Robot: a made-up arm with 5 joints.
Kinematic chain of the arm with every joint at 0, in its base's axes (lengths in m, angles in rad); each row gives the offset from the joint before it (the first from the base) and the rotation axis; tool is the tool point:
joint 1: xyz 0 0 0.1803 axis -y
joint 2: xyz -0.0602 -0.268 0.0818 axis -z
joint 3: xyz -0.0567 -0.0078 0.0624 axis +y
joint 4: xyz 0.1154 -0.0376 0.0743 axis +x
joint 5: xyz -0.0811 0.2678 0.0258 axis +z
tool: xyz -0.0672 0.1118 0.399
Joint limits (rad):
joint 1: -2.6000..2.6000
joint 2: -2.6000..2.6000
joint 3: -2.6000..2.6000
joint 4: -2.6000..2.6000
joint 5: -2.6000..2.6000
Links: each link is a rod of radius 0.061 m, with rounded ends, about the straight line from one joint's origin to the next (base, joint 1, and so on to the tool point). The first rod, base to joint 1, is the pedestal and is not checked.
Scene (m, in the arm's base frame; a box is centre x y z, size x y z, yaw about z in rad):
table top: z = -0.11
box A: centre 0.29 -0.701 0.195 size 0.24 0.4 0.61 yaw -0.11
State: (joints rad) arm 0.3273 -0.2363 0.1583 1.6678 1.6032
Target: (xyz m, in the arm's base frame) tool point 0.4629 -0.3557 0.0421
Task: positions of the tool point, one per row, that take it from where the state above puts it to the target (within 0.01 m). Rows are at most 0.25 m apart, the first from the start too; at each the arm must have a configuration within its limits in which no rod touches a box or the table.
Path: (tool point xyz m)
1: -0.0465 -0.7184 0.5855
2: 0.0436 -0.6352 0.6440
3: 0.0976 -0.5216 0.7004
4: 0.1062 -0.3908 0.7481
5: 0.3151 -0.3845 0.6323
6: 0.4509 -0.3753 0.4514
7: 0.4996 -0.3651 0.2427
8: 0.4629 -0.3557 0.0421

